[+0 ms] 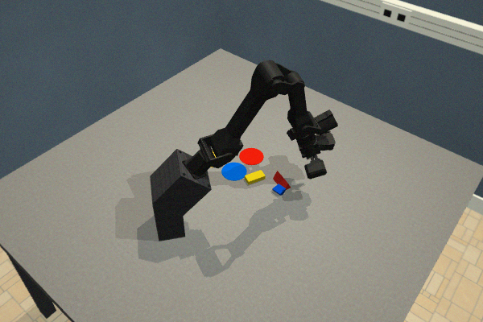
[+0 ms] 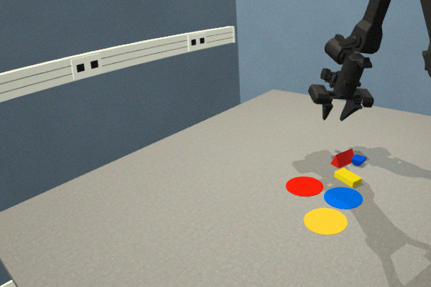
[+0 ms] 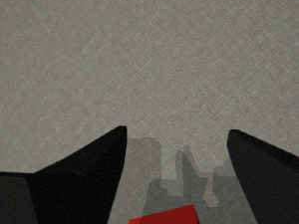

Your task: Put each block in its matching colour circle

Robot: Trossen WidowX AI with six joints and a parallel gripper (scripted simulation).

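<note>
My gripper is now 170 mm to the right of the yellow block, 110 mm above it and 80 mm past it. Also, from my hand: red block (110 mm below, 80 mm to the left, 50 mm behind); red circle (240 mm to the left, 120 mm below, 10 mm ahead); blue block (110 mm below, 90 mm behind, 70 mm to the left).
</note>
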